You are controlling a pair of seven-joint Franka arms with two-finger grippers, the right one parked.
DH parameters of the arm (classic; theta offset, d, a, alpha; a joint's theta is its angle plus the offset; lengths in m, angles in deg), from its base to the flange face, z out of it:
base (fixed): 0 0 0 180
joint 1: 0 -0.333 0 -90
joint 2: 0 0 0 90
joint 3: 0 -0.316 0.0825 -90
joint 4: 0 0 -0.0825 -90
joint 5: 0 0.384 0 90
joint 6: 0 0 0.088 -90
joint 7: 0 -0.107 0 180
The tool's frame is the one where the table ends.
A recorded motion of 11 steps. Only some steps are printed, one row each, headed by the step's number.
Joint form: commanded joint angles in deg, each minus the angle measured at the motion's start. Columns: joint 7, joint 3, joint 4, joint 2, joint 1, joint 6, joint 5.
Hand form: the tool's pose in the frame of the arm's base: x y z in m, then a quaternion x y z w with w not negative. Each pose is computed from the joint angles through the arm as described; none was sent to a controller.
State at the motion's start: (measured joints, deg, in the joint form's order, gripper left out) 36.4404 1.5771 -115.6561 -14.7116 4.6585 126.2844 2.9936
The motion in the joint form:
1: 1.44 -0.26 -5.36 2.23 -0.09 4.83 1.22
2: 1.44 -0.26 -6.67 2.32 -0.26 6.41 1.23
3: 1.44 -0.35 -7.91 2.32 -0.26 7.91 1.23
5: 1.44 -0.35 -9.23 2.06 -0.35 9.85 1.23
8: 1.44 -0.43 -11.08 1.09 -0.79 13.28 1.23
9: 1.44 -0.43 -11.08 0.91 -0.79 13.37 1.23
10: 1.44 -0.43 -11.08 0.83 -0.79 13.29 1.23
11: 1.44 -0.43 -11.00 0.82 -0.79 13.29 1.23
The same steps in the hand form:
1: 0.5649 -0.0564 0.3087 -0.96724 -0.25179 0.01000 0.03064
2: 0.5609 -0.0546 0.3024 -0.96712 -0.25256 0.00733 0.02896
3: 0.5568 -0.0536 0.2957 -0.96713 -0.25271 0.00542 0.02770
5: 0.5527 -0.0527 0.2866 -0.96719 -0.25274 0.00284 0.02574
8: 0.5475 -0.0479 0.2694 -0.96644 -0.25590 -0.00144 0.02237
9: 0.5475 -0.0479 0.2679 -0.96645 -0.25585 -0.00068 0.02257
10: 0.5473 -0.0478 0.2670 -0.96644 -0.25584 0.00062 0.02306
11: 0.5478 -0.0479 0.2674 -0.96644 -0.25586 0.00005 0.02285

